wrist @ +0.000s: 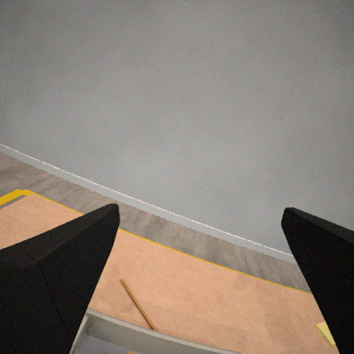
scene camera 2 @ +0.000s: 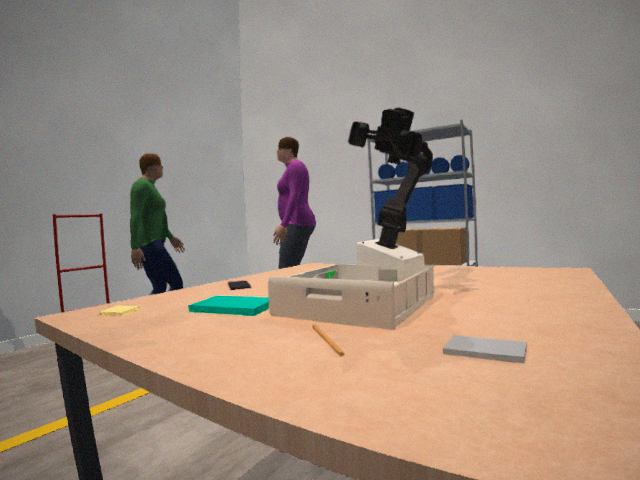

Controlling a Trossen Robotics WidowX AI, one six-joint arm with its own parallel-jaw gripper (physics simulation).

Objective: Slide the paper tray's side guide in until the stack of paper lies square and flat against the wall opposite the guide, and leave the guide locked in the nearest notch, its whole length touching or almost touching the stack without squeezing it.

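Places are measured from the arm's base along level axes (x right, y ahead, z up), in centimetres.
Where they show: gripper, fingertip midpoint: (scene camera 2: 373,132); arm's base, origin of the base link: (scene camera 2: 386,245).
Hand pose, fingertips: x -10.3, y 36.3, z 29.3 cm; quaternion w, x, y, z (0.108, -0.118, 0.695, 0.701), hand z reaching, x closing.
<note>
Each offset is from my fingertips to the centre of the thing. "pt": to the spot under its first point.
The beige paper tray @(dx +6.8, dy -2.5, dz -37.3 cm) (scene camera 2: 330,307) (wrist: 125,330) stands on the table in front of the arm's base. In the scene view its near wall hides most of the inside. A small bright green part @(pt dx +16.0, dy -5.4, dz -34.7 cm) (scene camera 2: 330,274) shows above the rim inside the tray; whether it belongs to the side guide I cannot tell. The stack of paper cannot be made out, nor its contact with the guide. In the wrist view part of the tray's wall and a grey-blue inner surface show at the bottom. My gripper (scene camera 2: 376,133) (wrist: 201,214) is open and empty, high above the tray.
A teal book @(dx +37.6, dy +9.8, dz -41.2 cm) (scene camera 2: 230,304) lies left of the tray, with a black item @(dx +60.6, dy -18.2, dz -41.7 cm) (scene camera 2: 239,284) behind it. Yellow notes @(dx +64.6, dy +26.9, dz -41.6 cm) (scene camera 2: 119,310) (wrist: 325,332) lie farther left. A wooden stick @(dx +2.1, dy +23.9, dz -41.8 cm) (scene camera 2: 327,339) (wrist: 138,305) lies before the tray, and a grey block @(dx -25.1, dy +21.3, dz -41.6 cm) (scene camera 2: 484,348) lies at right.
</note>
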